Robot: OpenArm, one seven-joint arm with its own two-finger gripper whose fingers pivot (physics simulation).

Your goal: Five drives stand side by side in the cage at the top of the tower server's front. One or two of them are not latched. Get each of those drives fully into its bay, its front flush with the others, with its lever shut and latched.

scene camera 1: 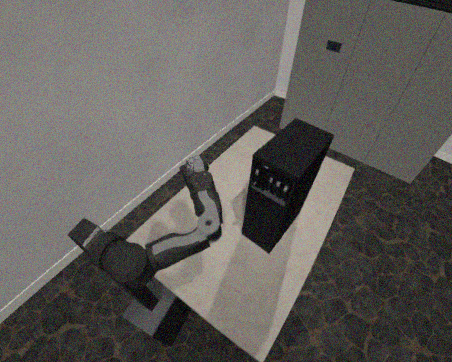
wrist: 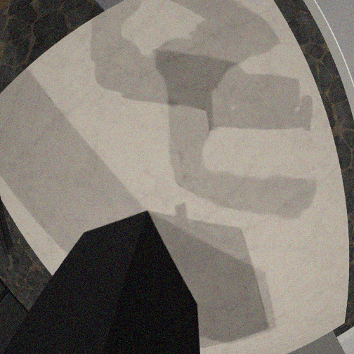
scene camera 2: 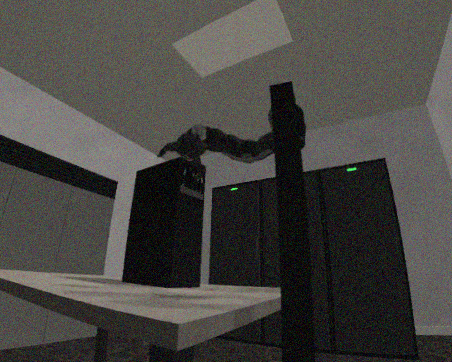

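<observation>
The black tower server stands upright on the table, its drive cage high on its front. In scene camera 1, bright latch parts show on the leftmost drive and on the three right ones. At the second drive from the left, a faint mark sits higher than those; how far that drive stands out is too dark to tell. The wrist view shows the tower's dark sides, not the drives. My gripper is open and empty, level with the tower's top, apart from the drives in scene camera 1.
The pale table carries the tower and shadows of the arm. A grey wall runs along the table's left side. Grey cabinets stand behind the tower, and black racks stand at the right in scene camera 2.
</observation>
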